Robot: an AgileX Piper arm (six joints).
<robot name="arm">
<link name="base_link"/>
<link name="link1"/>
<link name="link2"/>
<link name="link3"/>
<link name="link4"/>
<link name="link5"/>
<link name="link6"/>
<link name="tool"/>
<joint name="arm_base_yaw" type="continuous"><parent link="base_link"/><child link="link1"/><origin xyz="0.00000 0.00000 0.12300" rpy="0.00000 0.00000 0.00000"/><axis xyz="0 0 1"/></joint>
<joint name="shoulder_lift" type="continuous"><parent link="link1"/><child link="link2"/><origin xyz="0.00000 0.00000 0.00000" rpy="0.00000 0.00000 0.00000"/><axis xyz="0 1 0"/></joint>
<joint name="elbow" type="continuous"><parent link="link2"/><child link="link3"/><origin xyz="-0.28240 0.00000 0.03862" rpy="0.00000 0.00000 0.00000"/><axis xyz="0 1 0"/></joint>
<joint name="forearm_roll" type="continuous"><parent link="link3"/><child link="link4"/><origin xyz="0.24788 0.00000 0.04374" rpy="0.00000 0.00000 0.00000"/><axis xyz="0.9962 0 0.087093"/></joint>
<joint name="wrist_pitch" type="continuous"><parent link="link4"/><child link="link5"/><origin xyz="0.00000 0.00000 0.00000" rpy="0.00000 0.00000 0.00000"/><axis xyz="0 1 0"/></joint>
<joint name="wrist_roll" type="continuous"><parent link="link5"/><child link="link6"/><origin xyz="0.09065 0.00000 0.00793" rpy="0.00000 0.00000 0.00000"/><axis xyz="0.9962 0 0.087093"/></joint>
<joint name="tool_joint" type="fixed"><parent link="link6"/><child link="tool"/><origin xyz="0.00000 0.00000 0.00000" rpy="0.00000 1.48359 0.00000"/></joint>
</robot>
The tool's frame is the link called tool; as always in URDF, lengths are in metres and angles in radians. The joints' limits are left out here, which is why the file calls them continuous.
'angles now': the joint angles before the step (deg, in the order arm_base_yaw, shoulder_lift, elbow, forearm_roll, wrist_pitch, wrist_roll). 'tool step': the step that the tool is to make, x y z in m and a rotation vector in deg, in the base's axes. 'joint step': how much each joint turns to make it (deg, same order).
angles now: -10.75, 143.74, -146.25, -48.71, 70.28, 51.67
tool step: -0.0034, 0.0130, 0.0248, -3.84, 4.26, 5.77
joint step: 1.43, -2.57, 0.00, -1.01, 0.21, -8.35
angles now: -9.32, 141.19, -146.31, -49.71, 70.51, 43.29
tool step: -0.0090, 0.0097, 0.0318, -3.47, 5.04, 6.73
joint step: 0.83, -3.58, -0.05, 0.78, 0.21, -11.08
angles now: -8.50, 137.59, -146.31, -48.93, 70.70, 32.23
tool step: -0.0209, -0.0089, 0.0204, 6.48, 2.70, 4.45
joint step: -2.63, -5.99, 4.57, 10.13, 0.01, -7.91
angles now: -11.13, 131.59, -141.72, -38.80, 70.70, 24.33
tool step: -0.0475, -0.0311, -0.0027, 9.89, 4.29, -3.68
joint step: -6.33, -10.10, 16.17, 9.21, 0.00, -1.00
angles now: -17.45, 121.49, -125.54, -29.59, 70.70, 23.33
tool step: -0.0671, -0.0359, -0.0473, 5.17, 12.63, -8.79
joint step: -7.39, -8.18, 22.63, -0.36, 0.01, 1.75
